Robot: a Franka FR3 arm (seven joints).
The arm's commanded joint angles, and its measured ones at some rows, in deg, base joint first. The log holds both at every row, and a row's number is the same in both.
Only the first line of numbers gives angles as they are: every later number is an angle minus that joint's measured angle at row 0.
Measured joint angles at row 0: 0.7, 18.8, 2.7, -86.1, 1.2, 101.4, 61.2
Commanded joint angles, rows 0 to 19: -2.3, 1.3, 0.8, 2.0, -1.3, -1.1, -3.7; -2.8, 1.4, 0.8, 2.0, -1.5, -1.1, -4.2; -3.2, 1.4, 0.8, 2.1, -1.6, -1.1, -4.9; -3.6, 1.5, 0.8, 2.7, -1.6, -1.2, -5.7; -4.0, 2.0, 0.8, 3.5, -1.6, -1.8, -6.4; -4.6, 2.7, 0.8, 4.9, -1.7, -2.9, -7.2; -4.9, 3.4, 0.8, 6.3, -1.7, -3.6, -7.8; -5.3, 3.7, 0.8, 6.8, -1.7, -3.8, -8.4; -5.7, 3.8, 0.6, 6.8, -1.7, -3.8, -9.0; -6.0, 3.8, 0.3, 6.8, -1.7, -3.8, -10.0; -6.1, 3.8, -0.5, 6.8, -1.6, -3.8, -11.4; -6.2, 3.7, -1.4, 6.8, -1.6, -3.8, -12.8; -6.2, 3.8, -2.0, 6.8, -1.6, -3.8, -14.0; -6.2, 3.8, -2.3, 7.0, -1.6, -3.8, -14.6; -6.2, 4.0, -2.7, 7.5, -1.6, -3.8, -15.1; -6.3, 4.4, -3.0, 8.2, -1.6, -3.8, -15.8; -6.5, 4.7, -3.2, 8.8, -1.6, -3.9, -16.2; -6.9, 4.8, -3.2, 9.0, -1.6, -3.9, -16.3; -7.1, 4.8, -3.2, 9.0, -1.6, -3.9, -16.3; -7.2, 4.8, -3.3, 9.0, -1.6, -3.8, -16.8
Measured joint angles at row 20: -5.9, 3.1, -3.7, 6.3, -0.7, -2.8, -14.7
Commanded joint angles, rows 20 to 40: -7.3, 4.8, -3.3, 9.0, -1.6, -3.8, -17.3; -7.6, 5.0, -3.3, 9.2, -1.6, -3.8, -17.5; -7.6, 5.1, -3.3, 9.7, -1.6, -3.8, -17.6; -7.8, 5.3, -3.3, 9.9, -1.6, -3.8, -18.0; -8.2, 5.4, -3.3, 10.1, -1.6, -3.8, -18.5; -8.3, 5.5, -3.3, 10.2, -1.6, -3.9, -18.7; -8.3, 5.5, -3.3, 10.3, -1.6, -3.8, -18.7; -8.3, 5.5, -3.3, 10.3, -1.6, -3.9, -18.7; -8.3, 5.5, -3.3, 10.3, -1.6, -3.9, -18.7; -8.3, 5.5, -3.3, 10.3, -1.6, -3.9, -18.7; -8.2, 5.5, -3.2, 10.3, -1.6, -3.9, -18.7; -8.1, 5.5, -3.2, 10.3, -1.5, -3.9, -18.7; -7.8, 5.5, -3.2, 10.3, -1.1, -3.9, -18.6; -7.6, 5.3, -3.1, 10.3, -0.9, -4.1, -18.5; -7.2, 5.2, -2.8, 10.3, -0.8, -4.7, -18.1; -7.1, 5.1, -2.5, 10.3, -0.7, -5.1, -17.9; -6.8, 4.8, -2.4, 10.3, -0.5, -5.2, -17.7; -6.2, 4.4, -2.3, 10.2, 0.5, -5.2, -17.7; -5.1, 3.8, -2.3, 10.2, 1.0, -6.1, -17.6; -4.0, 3.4, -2.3, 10.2, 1.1, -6.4, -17.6; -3.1, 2.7, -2.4, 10.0, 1.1, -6.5, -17.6
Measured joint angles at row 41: -5.5, 4.0, -2.4, 9.3, 0.1, -4.8, -17.5
